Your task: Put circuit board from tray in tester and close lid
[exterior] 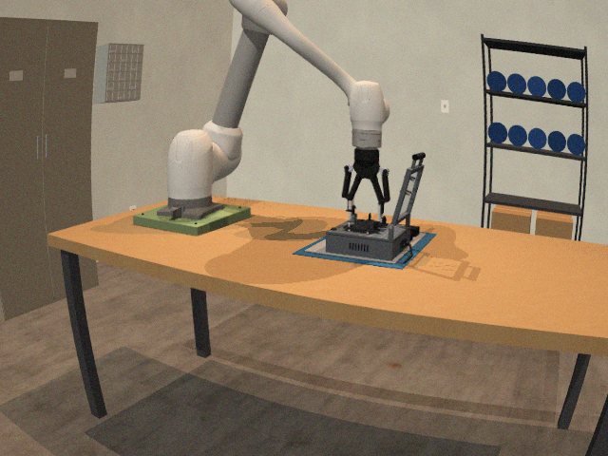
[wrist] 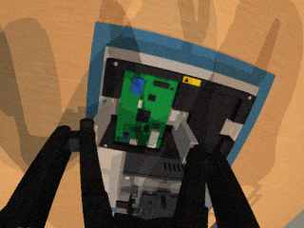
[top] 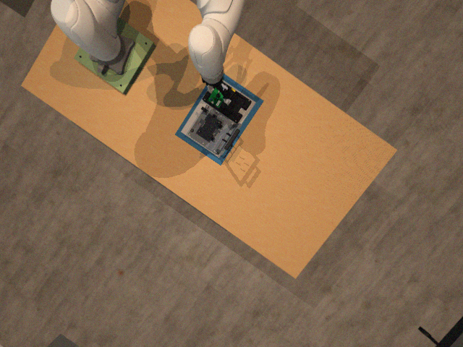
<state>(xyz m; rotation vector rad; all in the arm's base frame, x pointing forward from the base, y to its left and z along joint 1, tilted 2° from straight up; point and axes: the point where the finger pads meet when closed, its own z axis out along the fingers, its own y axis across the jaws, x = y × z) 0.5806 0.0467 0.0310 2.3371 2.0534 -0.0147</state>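
Right now the green circuit board is 4 cm below my hand. The rest, counted from my hand: lid: 19 cm to the right, 16 cm ahead, 13 cm above; latch hook: 11 cm to the right, 3 cm above, 2 cm behind; grey tester: 14 cm to the right, 7 cm ahead, 6 cm above.
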